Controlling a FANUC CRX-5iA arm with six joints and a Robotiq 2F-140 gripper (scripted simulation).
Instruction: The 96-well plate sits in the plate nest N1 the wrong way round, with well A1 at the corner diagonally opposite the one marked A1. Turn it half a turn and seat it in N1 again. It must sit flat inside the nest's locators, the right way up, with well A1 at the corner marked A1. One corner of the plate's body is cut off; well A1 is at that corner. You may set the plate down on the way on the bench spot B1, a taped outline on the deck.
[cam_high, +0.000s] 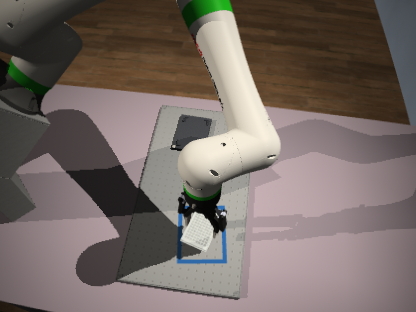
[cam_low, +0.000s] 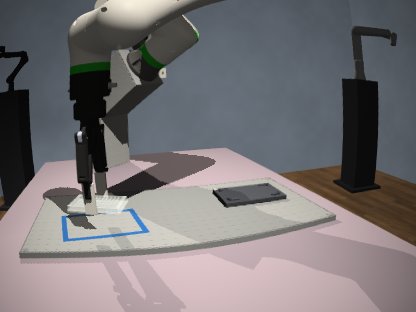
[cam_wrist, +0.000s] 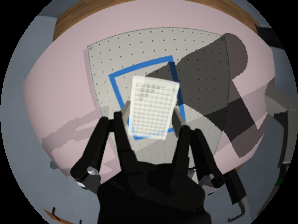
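Right now the dark plate nest N1 is 140 mm behind my hand, 370 mm to the left of it and 60 mm below it. The rest, counted from my hand: white 96-well plate 20 mm below.
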